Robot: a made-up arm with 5 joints.
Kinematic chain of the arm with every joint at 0, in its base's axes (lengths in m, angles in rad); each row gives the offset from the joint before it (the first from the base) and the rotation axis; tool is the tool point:
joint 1: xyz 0 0 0.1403 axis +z
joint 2: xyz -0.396 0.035 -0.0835 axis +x
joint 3: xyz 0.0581 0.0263 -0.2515 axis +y
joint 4: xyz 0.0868 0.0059 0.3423 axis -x
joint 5: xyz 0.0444 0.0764 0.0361 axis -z
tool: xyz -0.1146 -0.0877 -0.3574
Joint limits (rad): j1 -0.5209..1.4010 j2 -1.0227..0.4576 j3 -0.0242..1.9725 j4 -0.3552..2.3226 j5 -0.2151..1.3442
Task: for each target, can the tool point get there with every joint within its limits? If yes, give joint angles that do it. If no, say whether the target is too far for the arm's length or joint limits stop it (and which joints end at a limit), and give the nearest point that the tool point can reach.
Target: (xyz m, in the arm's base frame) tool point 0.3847 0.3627 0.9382
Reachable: no: joint limits stop it (at a limit: joint 1, joint 2, joint 4, joint 5) | nearest point 0.0051 0.2111 0.3590 | short by 0.709 m
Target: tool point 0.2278 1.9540 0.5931
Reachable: no: too far | nearest point -0.0924 0.4826 0.0543 | short by 1.599 m
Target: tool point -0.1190 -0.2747 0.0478
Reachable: yes | joints -0.1863 -0.2211 1.0064 1.9174 1.0982
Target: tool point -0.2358 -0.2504 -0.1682
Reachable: yes | joints 0.6934 0.1821 0.1996 0.7420 0.7690
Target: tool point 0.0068 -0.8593 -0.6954
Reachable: no: joint limits stop it (at a limit: joint 3, joint 4, joint 5) | nearest point 0.0032 -0.4079 -0.3176 | short by 0.589 m
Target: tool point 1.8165 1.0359 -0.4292
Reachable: no: too far | nearest point 0.5134 0.1017 -0.0975 | short by 1.637 m
